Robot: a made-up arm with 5 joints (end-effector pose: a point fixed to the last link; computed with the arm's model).
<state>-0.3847 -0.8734 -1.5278 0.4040 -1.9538</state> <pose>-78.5 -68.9 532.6 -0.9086 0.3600 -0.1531 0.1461</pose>
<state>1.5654 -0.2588 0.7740 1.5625 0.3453</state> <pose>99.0 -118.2 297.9 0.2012 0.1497 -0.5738 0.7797</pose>
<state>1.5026 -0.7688 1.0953 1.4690 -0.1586</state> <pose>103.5 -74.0 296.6 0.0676 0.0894 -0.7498 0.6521</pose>
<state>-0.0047 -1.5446 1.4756 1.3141 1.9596</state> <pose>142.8 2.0 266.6 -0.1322 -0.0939 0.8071 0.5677</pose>
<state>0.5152 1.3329 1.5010 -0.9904 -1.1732</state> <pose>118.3 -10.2 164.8 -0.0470 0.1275 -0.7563 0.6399</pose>
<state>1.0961 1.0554 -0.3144 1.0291 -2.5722</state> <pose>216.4 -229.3 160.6 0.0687 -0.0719 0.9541 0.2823</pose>
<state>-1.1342 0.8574 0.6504 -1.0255 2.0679</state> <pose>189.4 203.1 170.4 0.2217 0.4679 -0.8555 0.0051</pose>
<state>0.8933 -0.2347 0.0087 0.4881 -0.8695</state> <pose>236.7 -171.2 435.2 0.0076 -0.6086 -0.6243 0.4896</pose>
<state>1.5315 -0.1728 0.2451 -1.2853 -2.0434</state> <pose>106.1 -196.8 467.3 -0.2722 0.9456 0.1728 0.0425</pose>
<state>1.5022 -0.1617 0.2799 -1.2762 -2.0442</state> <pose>112.2 -200.8 459.6 -0.2849 0.9364 0.1997 0.0461</pose>
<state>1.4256 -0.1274 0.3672 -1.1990 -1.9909</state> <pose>129.4 -212.0 436.5 -0.2882 0.9090 0.2971 0.0485</pose>
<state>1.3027 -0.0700 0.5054 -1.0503 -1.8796</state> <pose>159.2 -220.9 394.7 -0.2732 0.8449 0.4595 0.0206</pose>
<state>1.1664 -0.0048 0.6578 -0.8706 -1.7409</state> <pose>190.3 -214.4 344.3 0.2390 -0.7422 -0.6234 0.0580</pose>
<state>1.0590 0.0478 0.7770 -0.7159 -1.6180</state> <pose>209.4 -197.1 304.3 0.1997 -0.6370 -0.7285 0.1537</pose>
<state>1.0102 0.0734 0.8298 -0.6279 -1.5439</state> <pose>215.4 -185.9 285.9 0.1732 -0.5780 -0.7687 0.2122</pose>
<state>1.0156 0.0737 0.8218 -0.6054 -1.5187</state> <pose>214.7 -187.0 285.7 0.1628 -0.5749 -0.7708 0.2211</pose>
